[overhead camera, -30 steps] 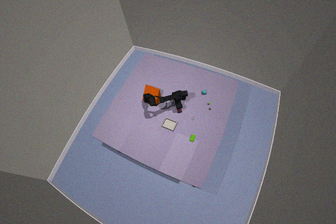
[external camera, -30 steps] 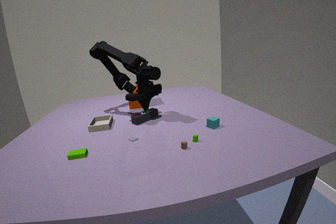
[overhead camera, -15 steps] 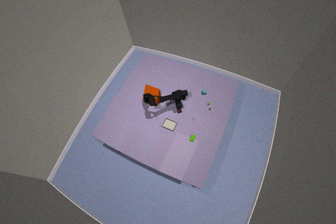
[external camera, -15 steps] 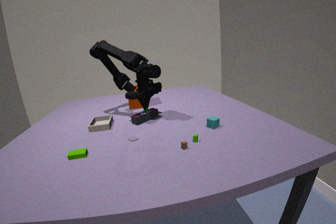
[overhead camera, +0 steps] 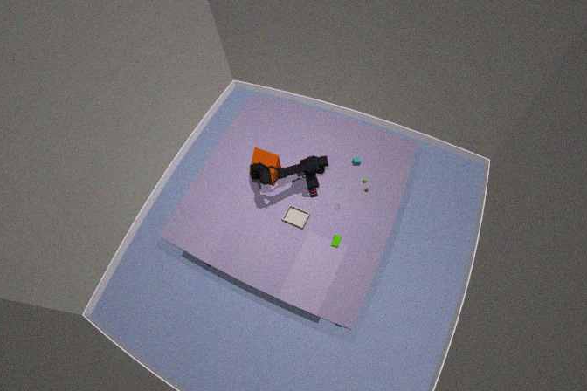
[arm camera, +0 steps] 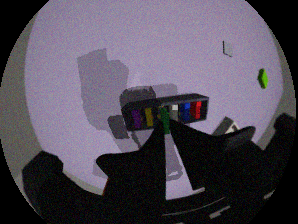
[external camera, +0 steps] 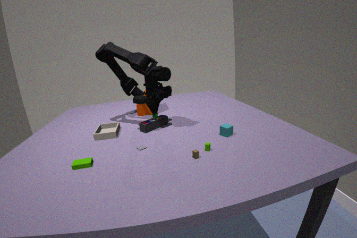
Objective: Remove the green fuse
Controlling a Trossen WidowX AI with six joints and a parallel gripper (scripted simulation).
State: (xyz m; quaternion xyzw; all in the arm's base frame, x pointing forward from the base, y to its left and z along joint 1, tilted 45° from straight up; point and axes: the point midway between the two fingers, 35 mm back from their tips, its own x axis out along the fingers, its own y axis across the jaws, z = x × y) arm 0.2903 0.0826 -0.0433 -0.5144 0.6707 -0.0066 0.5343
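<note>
Now: gripper tip 30 mm short of the tray, 230 mm to the left of it and 60 mm above it. Round my gripper tip: small green cube: 280 mm ahead, 180 mm to the left, 50 mm below; then grey flat tile: 210 mm ahead, 50 mm to the right, 60 mm below; then green fuse: 10 mm below.
</note>
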